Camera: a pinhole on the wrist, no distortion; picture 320 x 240 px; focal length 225.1 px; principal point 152.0 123.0 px. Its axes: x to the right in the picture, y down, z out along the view. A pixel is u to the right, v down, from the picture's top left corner.
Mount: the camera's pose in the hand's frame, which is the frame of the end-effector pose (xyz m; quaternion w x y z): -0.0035 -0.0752 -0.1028 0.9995 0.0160 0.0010 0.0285
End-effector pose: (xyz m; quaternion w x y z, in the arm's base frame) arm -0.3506 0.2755 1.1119 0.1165 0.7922 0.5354 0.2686
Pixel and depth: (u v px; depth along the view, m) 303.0 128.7 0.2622
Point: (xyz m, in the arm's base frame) -0.2668 0.4758 1.0002
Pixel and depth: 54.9 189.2 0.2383
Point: -0.3204 0.1975 0.9560
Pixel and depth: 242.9 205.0 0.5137
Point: 0.0175 0.4528 0.8759
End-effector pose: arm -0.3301 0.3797 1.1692 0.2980 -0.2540 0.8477 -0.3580
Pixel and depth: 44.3 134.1 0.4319
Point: 0.0592 0.3157 1.1106
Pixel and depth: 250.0 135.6 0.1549
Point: -0.3238 0.2733 1.1703
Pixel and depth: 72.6 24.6 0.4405
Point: 0.0622 0.1445 1.2490
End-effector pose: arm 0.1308 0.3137 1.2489 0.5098 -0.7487 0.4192 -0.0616
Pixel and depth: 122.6 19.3 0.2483
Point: 0.2986 0.4600 1.3538
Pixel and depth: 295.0 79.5 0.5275
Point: 0.6650 0.4020 1.0790
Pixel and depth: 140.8 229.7 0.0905
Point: 0.1387 0.3175 1.2865
